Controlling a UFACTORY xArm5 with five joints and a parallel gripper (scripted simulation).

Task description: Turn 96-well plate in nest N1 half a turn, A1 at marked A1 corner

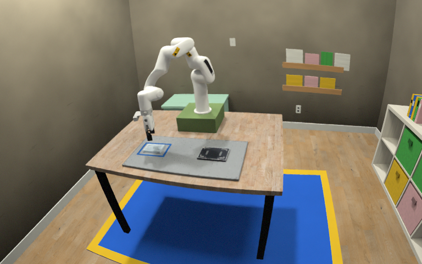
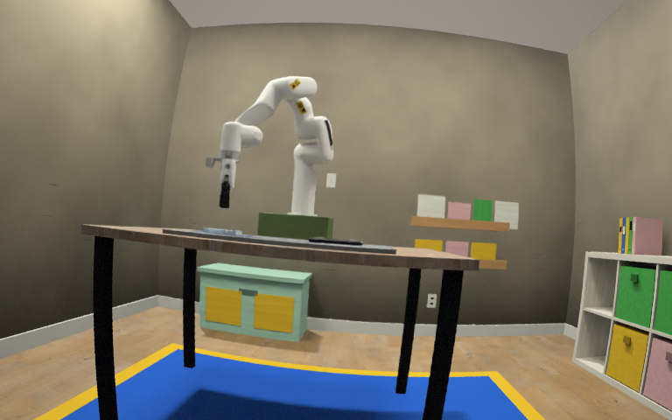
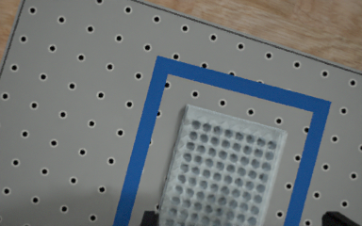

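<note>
Now: hand 90 mm above the 96-well plate. Round my hand: black plate nest N1: 390 mm to the left, 90 mm below, 10 mm behind.
</note>
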